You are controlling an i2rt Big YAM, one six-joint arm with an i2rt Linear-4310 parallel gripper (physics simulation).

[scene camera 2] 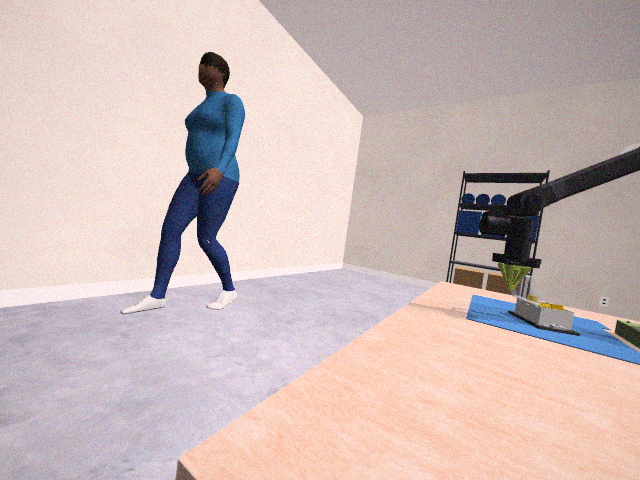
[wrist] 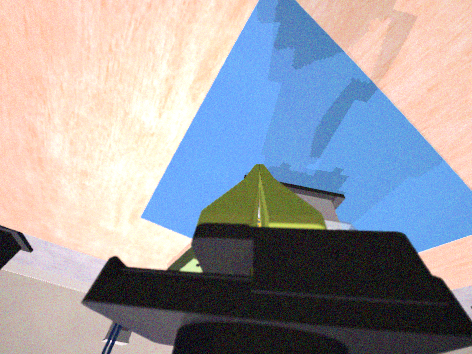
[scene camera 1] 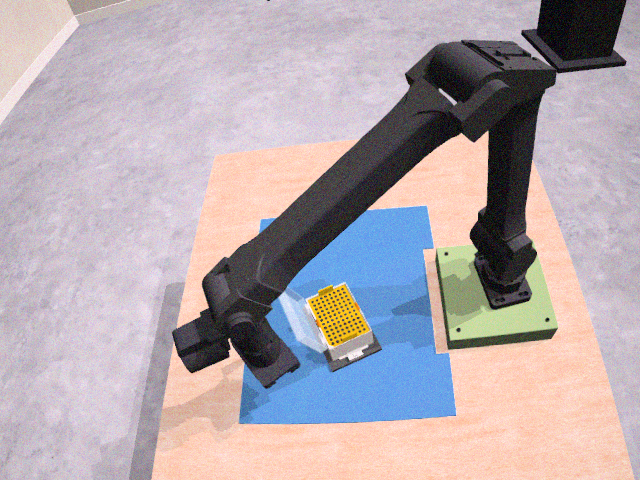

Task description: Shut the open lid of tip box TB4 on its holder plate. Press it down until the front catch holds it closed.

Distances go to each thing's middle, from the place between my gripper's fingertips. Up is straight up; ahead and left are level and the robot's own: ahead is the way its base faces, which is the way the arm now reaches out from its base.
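Clear lid (scene camera 1: pixel 297 312): 1 cm above my hand, 5 cm behind, 10 cm to the right. Yellow perforated tip rack (scene camera 1: pixel 340 321): 3 cm below my hand, 12 cm behind, 12 cm to the right.
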